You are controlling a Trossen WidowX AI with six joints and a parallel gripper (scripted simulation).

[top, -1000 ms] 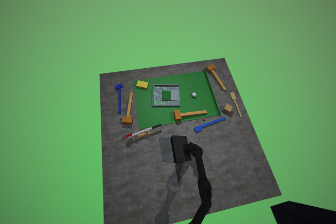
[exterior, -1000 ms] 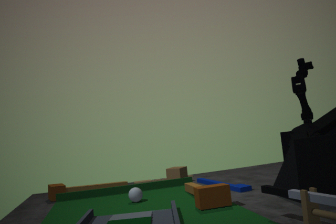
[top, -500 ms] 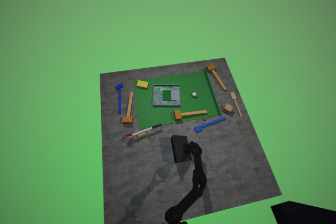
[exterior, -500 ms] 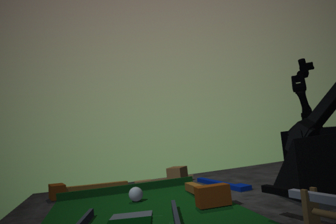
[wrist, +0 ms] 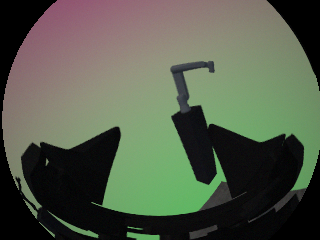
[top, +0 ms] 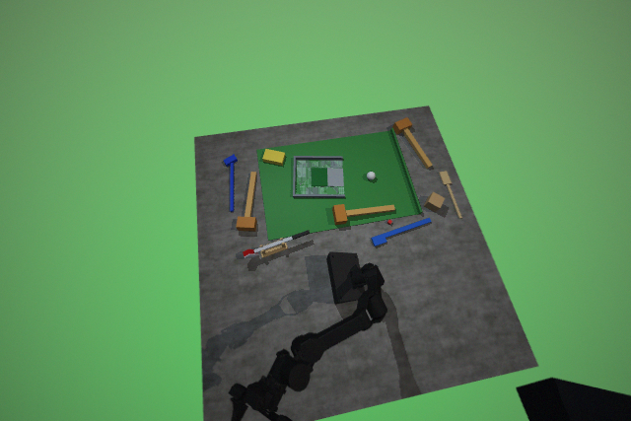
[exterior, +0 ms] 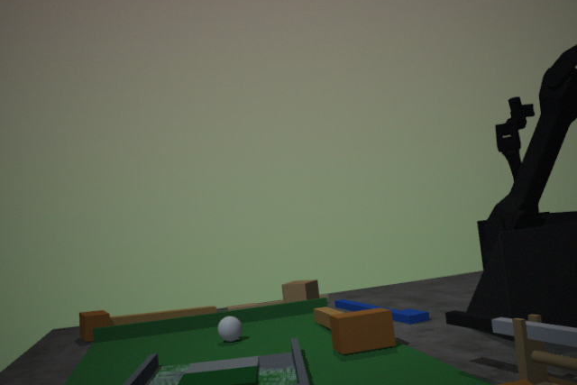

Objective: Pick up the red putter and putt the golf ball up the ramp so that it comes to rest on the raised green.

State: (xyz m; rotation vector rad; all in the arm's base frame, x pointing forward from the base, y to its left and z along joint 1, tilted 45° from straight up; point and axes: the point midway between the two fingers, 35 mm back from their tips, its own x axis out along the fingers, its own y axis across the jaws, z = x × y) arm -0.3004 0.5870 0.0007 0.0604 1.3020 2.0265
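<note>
Right now my gripper tip is 56 cm short of the red putter, 14 cm to the left of it and 40 cm above it. Also, from my gripper tip: wooden rack (56 cm ahead, 12 cm to the right, 42 cm below); then blue putter (92 cm ahead, 3 cm to the left, 44 cm below); then green mat (83 cm ahead, 48 cm to the right, 45 cm below).
</note>
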